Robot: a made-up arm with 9 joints.
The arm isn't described. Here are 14 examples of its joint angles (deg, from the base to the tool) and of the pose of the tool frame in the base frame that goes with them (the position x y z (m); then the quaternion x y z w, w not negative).
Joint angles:
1: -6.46 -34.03 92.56 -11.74 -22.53 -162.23 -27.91 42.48 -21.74
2: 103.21 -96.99 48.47 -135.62 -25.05 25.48 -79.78 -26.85 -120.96
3: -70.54 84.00 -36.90 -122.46 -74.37 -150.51 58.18 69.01 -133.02
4: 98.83 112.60 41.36 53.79 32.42 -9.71 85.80 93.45 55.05
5: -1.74 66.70 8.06 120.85 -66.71 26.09 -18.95 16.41 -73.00
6: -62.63 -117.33 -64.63 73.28 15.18 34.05 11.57 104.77 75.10
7: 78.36 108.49 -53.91 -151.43 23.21 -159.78 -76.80 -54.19 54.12
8: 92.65 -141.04 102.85 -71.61 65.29 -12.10 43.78 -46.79 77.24
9: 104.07 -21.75 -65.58 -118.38 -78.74 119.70 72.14 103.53 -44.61
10: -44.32 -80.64 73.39 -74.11 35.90 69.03 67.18 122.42 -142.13
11: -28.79 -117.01 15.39 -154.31 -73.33 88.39 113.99 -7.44 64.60
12: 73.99 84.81 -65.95 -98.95 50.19 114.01 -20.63 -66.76 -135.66
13: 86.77 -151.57 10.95 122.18 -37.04 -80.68 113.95 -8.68 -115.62
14: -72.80 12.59 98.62 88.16 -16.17 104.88 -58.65 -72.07 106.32
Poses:
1: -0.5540 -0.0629 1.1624 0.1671 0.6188 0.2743 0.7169
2: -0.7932 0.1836 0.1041 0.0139 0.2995 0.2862 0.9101
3: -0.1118 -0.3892 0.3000 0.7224 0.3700 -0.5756 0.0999
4: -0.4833 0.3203 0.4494 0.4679 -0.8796 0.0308 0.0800
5: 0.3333 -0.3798 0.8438 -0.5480 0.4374 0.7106 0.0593
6: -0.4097 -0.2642 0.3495 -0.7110 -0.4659 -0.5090 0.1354
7: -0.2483 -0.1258 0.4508 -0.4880 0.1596 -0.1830 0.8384
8: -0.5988 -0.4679 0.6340 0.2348 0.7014 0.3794 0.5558
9: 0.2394 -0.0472 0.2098 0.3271 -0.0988 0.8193 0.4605
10: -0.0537 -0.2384 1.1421 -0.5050 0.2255 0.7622 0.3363
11: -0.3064 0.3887 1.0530 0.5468 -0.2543 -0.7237 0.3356
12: 0.0174 -0.1742 0.2792 -0.6773 0.0517 -0.6400 0.3591
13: -0.6673 -0.1555 -0.2092 0.8589 0.0106 0.4661 0.2118
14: 0.1684 -0.1628 0.3548 0.5471 -0.0643 0.7565 0.3525
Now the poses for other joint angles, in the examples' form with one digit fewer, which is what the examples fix.
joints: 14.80 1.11 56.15 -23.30 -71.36 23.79 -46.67 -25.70 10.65
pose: -0.151 0.229 0.587 -0.295 -0.456 -0.194 0.817
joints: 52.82 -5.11 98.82 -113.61 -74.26 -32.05 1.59 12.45 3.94
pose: -0.305 0.264 0.444 -0.158 -0.766 -0.562 0.268
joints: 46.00 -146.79 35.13 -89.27 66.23 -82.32 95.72 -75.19 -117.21
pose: -0.376 -0.122 0.196 -0.051 0.289 -0.937 0.189
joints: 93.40 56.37 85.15 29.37 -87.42 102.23 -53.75 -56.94 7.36
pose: -0.677 0.354 0.687 -0.014 0.798 0.151 0.584
